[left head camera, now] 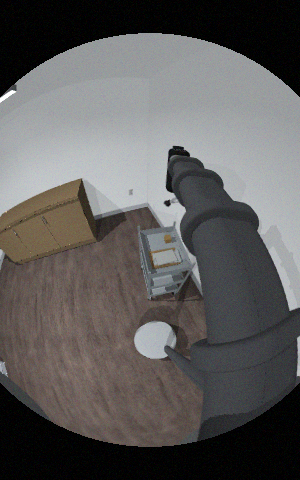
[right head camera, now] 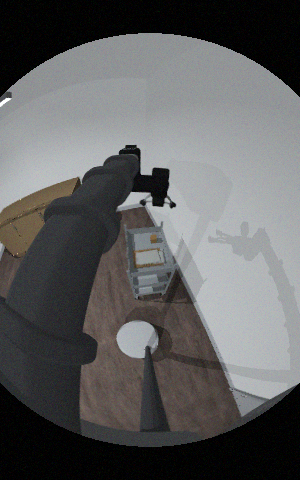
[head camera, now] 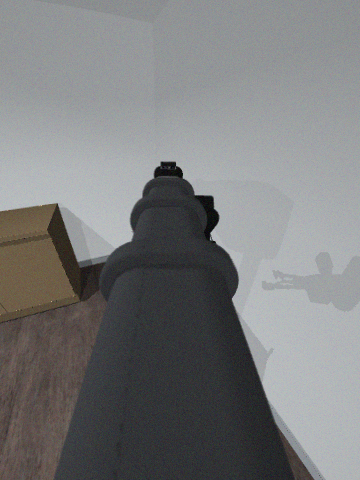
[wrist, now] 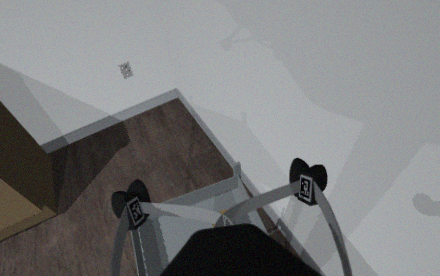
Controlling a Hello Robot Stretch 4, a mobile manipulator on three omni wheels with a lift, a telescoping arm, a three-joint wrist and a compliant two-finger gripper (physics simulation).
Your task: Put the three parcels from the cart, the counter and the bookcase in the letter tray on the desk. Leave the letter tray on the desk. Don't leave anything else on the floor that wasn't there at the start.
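Seen in the pictures: gripper, between the fingertips: [left head camera: 180,204] [wrist: 219,184]; robot's base, origin of its link: [left head camera: 154,338] [right head camera: 138,338].
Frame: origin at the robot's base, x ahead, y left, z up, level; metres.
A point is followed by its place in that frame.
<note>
My gripper [right head camera: 158,203] {x 0.684, y -0.090, z 1.129 m} [wrist: 219,184] {x 0.684, y -0.090, z 1.129 m} is open, its two fingertips wide apart with nothing between them. It hangs high over the far end of the grey cart [left head camera: 172,270] {x 0.517, y -0.097, z 0.685 m} [right head camera: 155,269] {x 0.522, y -0.113, z 0.697 m} [wrist: 225,185] {x 0.957, y -0.108, z 0.674 m}. A small orange box-shaped parcel [left head camera: 167,238] {x 0.822, y -0.080, z 0.684 m} [right head camera: 154,238] {x 0.823, y -0.094, z 0.684 m} sits on the cart's top shelf towards the far end. In the wrist view a sliver of orange shows behind the gripper body. A flat orange-rimmed item with a white middle [left head camera: 165,257] {x 0.645, y -0.055, z 0.659 m} [right head camera: 149,257] {x 0.645, y -0.063, z 0.658 m} lies nearer on the same shelf. The desk, the counter's parcel and the bookcase do not show clearly.
A light-brown cabinet [head camera: 25,275] {x 1.190, y 1.202, z 0.496 m} [left head camera: 55,225] {x 1.135, y 1.348, z 0.546 m} [right head camera: 22,227] {x 0.932, y 1.876, z 0.621 m} [wrist: 17,210] {x 1.267, y 1.002, z 0.215 m} stands left of the cart. A round white stool or disc [left head camera: 154,340] {x -0.006, y 0.008, z 0.187 m} [right head camera: 134,339] {x -0.006, y 0.023, z 0.187 m} is on the near side of the cart. Walls meet in a corner behind the cart, and one runs along its right.
</note>
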